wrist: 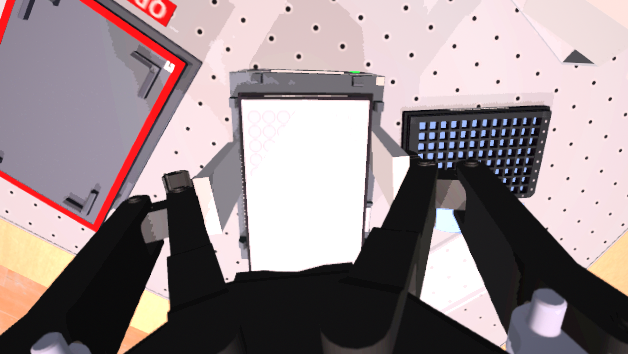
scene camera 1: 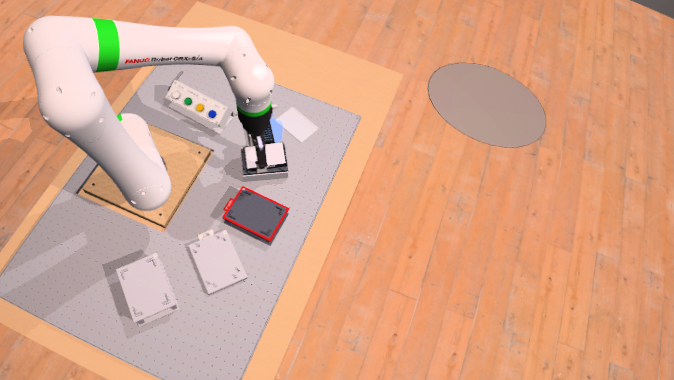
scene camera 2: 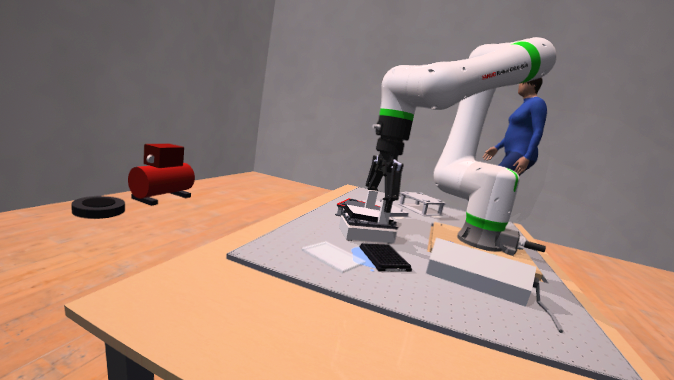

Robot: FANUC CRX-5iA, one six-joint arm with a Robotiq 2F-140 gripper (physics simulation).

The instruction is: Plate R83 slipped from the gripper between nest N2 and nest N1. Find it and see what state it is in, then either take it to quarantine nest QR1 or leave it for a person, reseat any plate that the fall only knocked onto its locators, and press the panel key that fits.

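Frame: origin at the arm's base, x back, y right, z up, level; metres.
Seen in the pictures: gripper, between the fingertips: [wrist: 305,154] [scene camera 2: 375,218]; arm's base, origin of its link: [scene camera 2: 480,242].
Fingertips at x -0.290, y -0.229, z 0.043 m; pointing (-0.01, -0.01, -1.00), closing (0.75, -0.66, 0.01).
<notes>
Offsets run from my fingertips to a thing's top centre. "spot": to the spot under its first point.
My gripper [scene camera 1: 261,156] [scene camera 2: 378,209] [wrist: 305,154] is down at a nest [scene camera 1: 265,175] [scene camera 2: 370,233], its pads against the long sides of a white-topped plate {dy -0.014, dx -0.016, dz +0.021 m} [scene camera 1: 276,152] [scene camera 2: 362,211] [wrist: 306,200]. The plate looks slightly tilted on its locators. A black plate {dy -0.122, dx +0.086, dz -0.044 m} [scene camera 1: 268,134] [scene camera 2: 385,256] [wrist: 472,140] lies on the board with wells showing, beside a blue puddle {dy -0.151, dx +0.067, dz -0.057 m} [scene camera 1: 277,129] [scene camera 2: 361,256] [wrist: 447,220] and a clear lid {dy -0.214, dx -0.007, dz -0.050 m} [scene camera 1: 298,124] [scene camera 2: 334,256]. Its label is unreadable. Red-edged QR1 {dy +0.152, dx -0.098, dz -0.012 m} [scene camera 1: 256,214] [wrist: 50,100] holds no plate. The key panel {dy -0.070, dx +0.299, dz +0.026 m} [scene camera 1: 206,106] [scene camera 2: 480,272] has white, green, yellow and blue keys.
Two pale nests {spot: dy +0.339, dx -0.088, dz -0.042 m} [scene camera 1: 216,262] {spot: dy +0.512, dx +0.013, dz +0.000 m} [scene camera 1: 147,287] stand beyond QR1. The arm's base is on a wooden plate [scene camera 1: 187,175]. A person [scene camera 2: 527,125] in blue stands behind the arm. A red compressor [scene camera 2: 162,177] and a black ring [scene camera 2: 80,207] are on the floor.
</notes>
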